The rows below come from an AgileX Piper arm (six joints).
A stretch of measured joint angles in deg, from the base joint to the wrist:
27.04, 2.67, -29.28, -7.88, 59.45, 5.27
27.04, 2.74, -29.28, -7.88, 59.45, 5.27
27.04, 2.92, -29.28, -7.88, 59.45, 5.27
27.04, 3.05, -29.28, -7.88, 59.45, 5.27
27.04, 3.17, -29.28, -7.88, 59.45, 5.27
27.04, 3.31, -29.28, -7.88, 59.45, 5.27
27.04, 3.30, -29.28, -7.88, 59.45, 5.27
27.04, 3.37, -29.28, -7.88, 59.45, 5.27
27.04, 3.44, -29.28, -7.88, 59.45, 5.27
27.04, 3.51, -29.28, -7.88, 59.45, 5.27
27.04, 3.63, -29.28, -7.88, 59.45, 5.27
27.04, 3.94, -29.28, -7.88, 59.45, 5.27
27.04, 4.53, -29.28, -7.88, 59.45, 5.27
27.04, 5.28, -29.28, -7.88, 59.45, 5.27
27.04, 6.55, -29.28, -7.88, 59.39, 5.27
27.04, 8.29, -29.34, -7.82, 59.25, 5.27
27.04, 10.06, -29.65, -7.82, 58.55, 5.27
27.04, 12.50, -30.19, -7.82, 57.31, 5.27
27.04, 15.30, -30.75, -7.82, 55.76, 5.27
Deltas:
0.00, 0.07, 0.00, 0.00, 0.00, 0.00
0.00, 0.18, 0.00, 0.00, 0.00, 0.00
0.00, 0.13, 0.00, 0.00, 0.00, 0.00
0.00, 0.12, 0.00, 0.00, 0.00, 0.00
0.00, 0.14, 0.00, 0.00, 0.00, 0.00
0.00, -0.01, 0.00, 0.00, 0.00, 0.00
0.00, 0.07, 0.00, 0.00, 0.00, 0.00
0.00, 0.07, 0.00, 0.00, 0.00, 0.00
0.00, 0.07, 0.00, 0.00, 0.00, 0.00
0.00, 0.12, 0.00, 0.00, 0.00, 0.00
0.00, 0.31, 0.00, 0.00, 0.00, 0.00
0.00, 0.59, 0.00, 0.00, 0.00, 0.00
0.00, 0.75, 0.00, 0.00, 0.00, 0.00
0.00, 1.27, 0.00, 0.00, -0.06, 0.00
0.00, 1.74, -0.06, 0.06, -0.14, 0.00
0.00, 1.77, -0.31, 0.00, -0.70, 0.00
0.00, 2.44, -0.54, 0.00, -1.24, 0.00
0.00, 2.80, -0.56, 0.00, -1.55, 0.00

